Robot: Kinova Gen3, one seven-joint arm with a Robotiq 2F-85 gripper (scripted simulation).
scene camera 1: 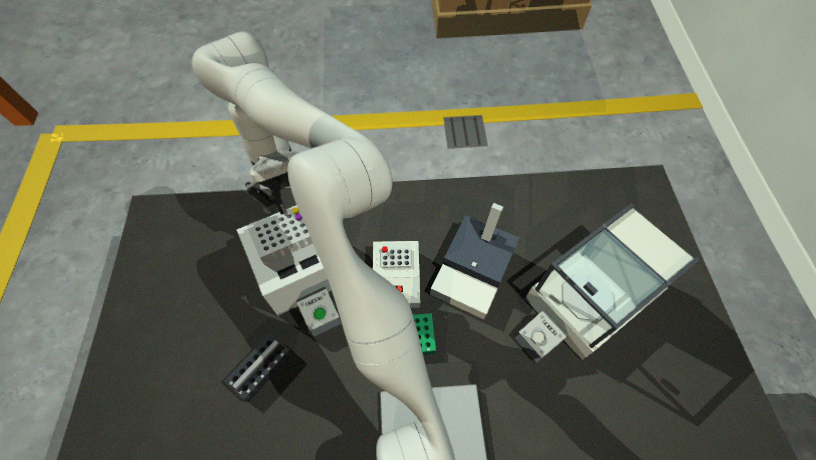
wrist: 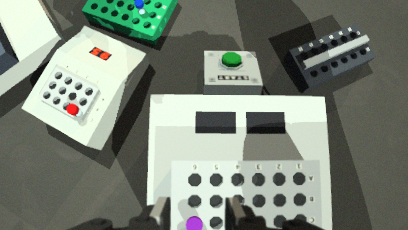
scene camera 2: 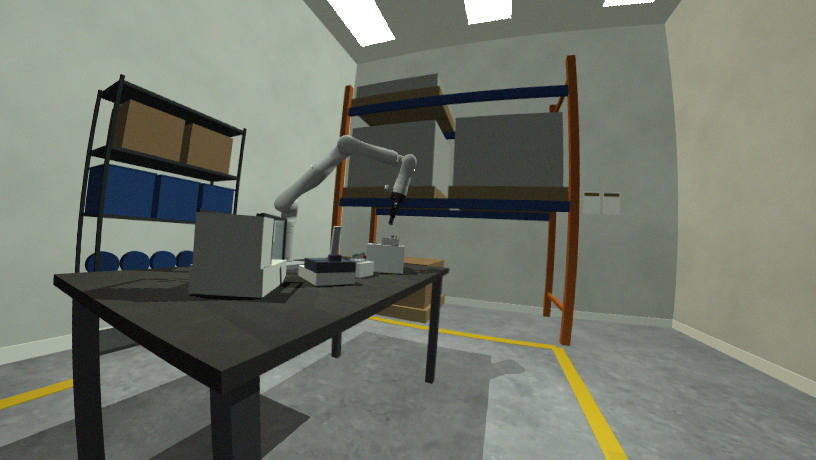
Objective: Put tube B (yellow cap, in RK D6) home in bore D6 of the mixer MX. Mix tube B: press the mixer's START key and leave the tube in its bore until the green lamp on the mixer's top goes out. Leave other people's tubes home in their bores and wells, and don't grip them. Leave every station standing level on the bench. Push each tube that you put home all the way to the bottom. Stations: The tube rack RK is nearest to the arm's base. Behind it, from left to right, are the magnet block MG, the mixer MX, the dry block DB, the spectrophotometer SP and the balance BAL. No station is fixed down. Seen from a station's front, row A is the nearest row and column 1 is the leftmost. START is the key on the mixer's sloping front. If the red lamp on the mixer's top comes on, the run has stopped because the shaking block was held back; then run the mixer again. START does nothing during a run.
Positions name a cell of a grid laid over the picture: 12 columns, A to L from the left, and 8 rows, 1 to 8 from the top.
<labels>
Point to a mixer MX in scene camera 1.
E5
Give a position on a dry block DB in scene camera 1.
F5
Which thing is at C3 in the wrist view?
A dry block DB.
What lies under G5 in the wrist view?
A mixer MX.
</labels>
